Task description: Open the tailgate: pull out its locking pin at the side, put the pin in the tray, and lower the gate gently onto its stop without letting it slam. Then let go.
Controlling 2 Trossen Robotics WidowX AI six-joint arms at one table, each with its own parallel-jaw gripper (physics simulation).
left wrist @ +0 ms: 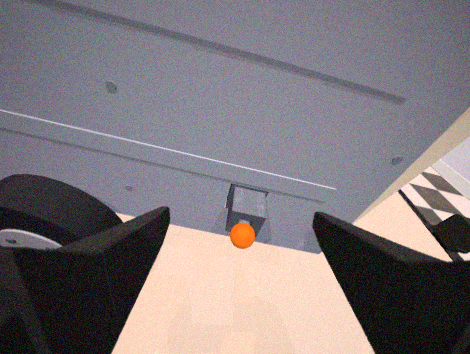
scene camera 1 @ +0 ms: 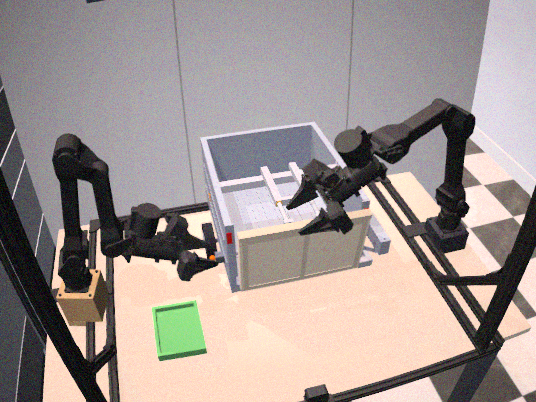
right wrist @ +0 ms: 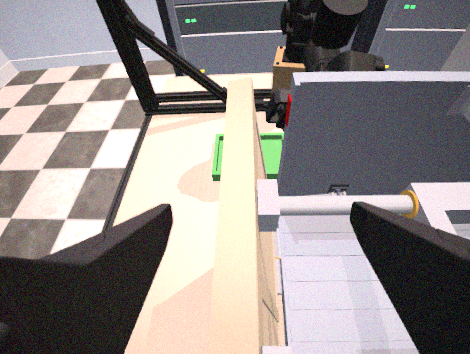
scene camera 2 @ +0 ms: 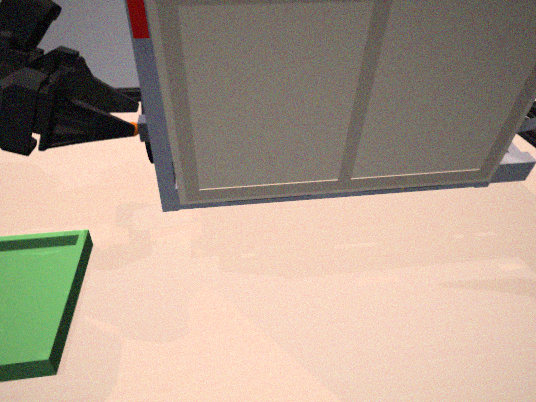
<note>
My left gripper (scene camera 2: 136, 118) is open and holds nothing. My right gripper (scene camera 1: 293, 220) is open, with nothing in its grasp. Further things: a beige tailgate (right wrist: 247, 280), a grey truck bed (scene camera 1: 247, 173) and a green tray (scene camera 1: 178, 331).
My left gripper is seen too in the left wrist view (left wrist: 242, 216) and in scene camera 1 (scene camera 1: 214, 254). My right gripper also shows in the right wrist view (right wrist: 260, 211). The grey truck bed shows as well in the left wrist view (left wrist: 267, 118) and in the right wrist view (right wrist: 369, 132).
</note>
